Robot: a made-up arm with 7 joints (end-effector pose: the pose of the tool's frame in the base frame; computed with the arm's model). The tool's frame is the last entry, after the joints.
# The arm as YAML. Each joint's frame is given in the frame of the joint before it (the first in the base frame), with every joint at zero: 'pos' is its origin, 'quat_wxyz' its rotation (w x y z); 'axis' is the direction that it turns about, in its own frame. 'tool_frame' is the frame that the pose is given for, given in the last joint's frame.
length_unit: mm
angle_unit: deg
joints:
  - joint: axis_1
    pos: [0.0, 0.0, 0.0]
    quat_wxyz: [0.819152, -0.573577, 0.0, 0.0]
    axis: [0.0, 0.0, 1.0]
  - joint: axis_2
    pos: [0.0, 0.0, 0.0]
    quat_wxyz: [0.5, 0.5, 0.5, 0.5]
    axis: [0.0, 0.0, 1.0]
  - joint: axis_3
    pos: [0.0, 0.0, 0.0]
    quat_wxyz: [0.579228, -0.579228, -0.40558, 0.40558]
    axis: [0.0, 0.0, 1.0]
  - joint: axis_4
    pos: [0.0, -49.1, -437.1]
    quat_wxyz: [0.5, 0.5, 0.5, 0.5]
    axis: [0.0, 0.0, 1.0]
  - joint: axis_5
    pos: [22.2, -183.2, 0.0]
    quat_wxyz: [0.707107, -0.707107, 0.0, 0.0]
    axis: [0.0, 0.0, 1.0]
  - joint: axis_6
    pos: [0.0, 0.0, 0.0]
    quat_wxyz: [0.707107, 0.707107, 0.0, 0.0]
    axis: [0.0, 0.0, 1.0]
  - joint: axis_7
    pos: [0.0, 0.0, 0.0]
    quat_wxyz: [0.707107, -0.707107, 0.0, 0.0]
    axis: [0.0, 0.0, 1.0]
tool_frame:
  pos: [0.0, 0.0, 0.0]
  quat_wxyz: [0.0, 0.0, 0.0, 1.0]
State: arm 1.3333 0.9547 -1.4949 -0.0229 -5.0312 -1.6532 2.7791
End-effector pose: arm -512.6 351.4 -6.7 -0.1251 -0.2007 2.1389
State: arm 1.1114 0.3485 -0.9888 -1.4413 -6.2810 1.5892 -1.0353
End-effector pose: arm -377.1 -67.6 -371.8 -0.9032 1.1231 -1.5762
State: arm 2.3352 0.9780 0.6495 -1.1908 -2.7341 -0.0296 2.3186
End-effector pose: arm -368.9 346.2 254.7 0.6123 1.2081 -0.9238
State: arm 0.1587 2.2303 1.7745 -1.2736 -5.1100 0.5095 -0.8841
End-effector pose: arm 13.3 273.1 484.5 1.7099 -2.2550 -0.5782
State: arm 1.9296 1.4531 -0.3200 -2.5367 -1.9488 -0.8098 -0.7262
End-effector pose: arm -228.3 258.3 0.1 0.7500 1.3192 2.2247
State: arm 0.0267 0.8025 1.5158 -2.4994 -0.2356 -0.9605 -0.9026
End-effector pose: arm 4.5 341.0 -84.4 -2.0007 0.4908 0.5755
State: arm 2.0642 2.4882 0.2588 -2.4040 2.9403 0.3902 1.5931
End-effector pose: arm 99.4 315.3 -162.6 0.7122 1.4389 2.2428
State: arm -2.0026 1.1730 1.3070 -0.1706 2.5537 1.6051 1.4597
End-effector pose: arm 339.5 405.2 331.8 -2.3795 0.9483 -1.4236
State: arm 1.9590 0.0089 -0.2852 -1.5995 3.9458 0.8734 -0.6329
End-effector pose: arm -460.5 -182.2 -122.8 0.4132 1.1280 -2.4228
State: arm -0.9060 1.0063 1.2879 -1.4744 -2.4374 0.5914 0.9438
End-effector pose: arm 230.7 471.6 65.7 2.5730 -0.6754 1.3229
